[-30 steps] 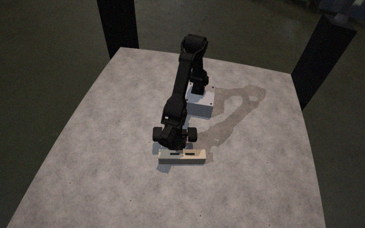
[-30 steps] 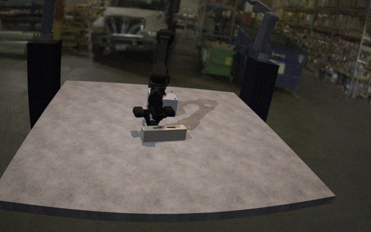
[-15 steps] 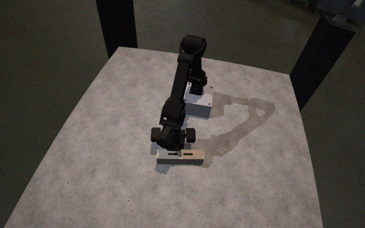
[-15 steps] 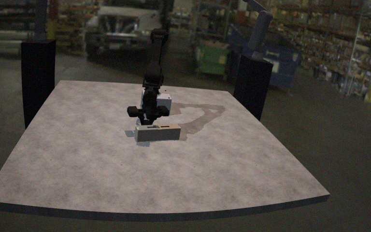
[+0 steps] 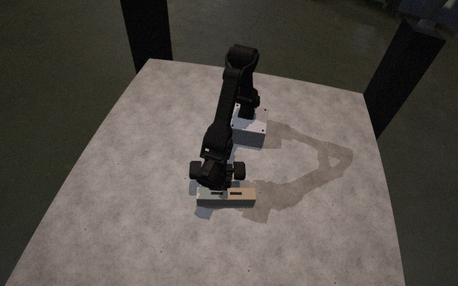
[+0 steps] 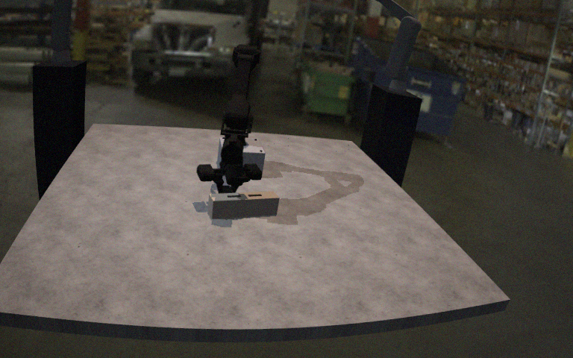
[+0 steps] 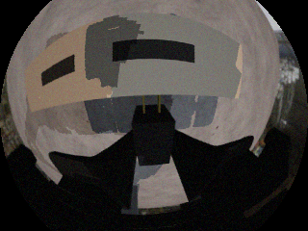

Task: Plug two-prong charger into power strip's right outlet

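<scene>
Now: the black two-prong charger 2 cm ahead of my gripper tip and 1 cm above it.
</scene>
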